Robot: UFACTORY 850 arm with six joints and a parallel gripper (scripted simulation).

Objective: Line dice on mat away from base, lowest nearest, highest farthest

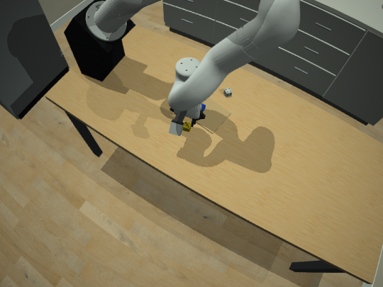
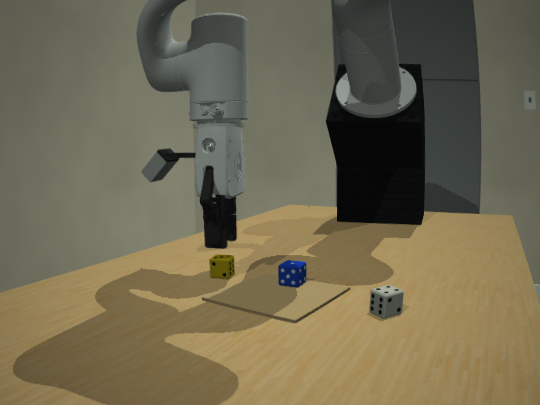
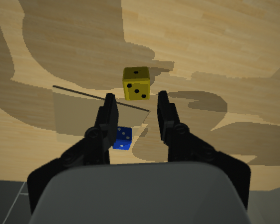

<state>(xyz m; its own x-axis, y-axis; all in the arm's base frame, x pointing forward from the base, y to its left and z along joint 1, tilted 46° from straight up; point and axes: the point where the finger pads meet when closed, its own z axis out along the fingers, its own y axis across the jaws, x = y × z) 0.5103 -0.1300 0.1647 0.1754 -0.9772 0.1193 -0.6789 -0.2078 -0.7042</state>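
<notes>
The yellow die is 5 cm below my hand. Also, from my hand: white die 26 cm to the left, 7 cm ahead, 5 cm below; tan mat 11 cm to the left, 7 cm below, 5 cm ahead; blue die 11 cm to the left, 5 cm below.
</notes>
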